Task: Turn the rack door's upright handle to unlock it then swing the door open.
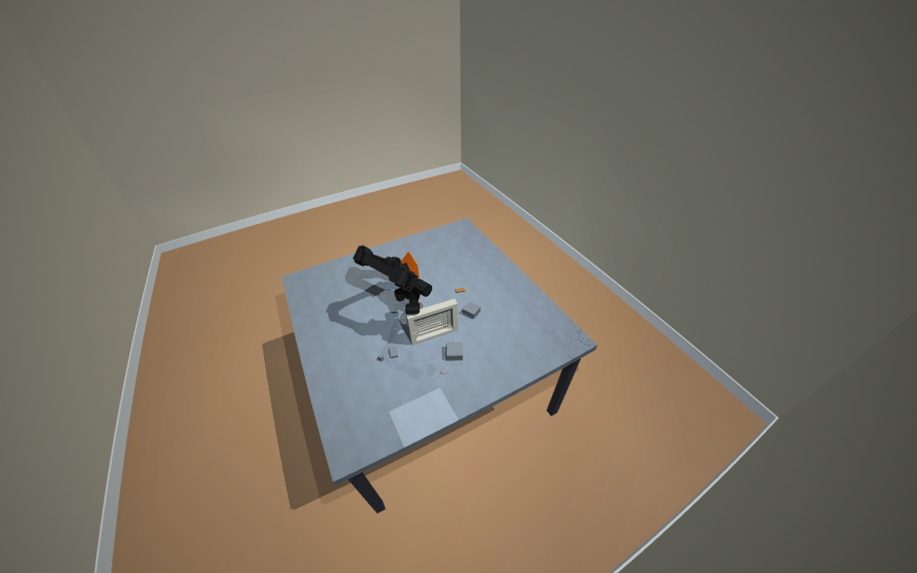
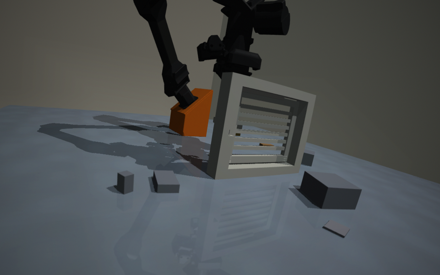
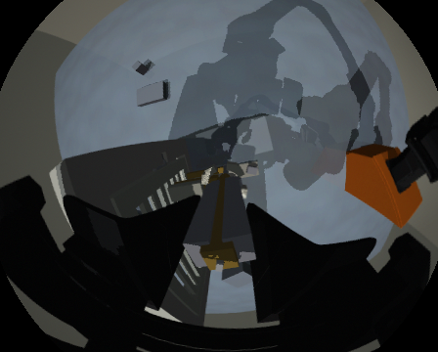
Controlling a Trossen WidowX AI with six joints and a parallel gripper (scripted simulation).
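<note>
Right now my gripper tip is 3 cm above the upright handle and 1 cm to the right of it. The rest, counted from my gripper tip: grey block: 29 cm to the left, 12 cm below, 2 cm ahead; then small orange piece: 31 cm to the left, 16 cm behind, 13 cm below.
</note>
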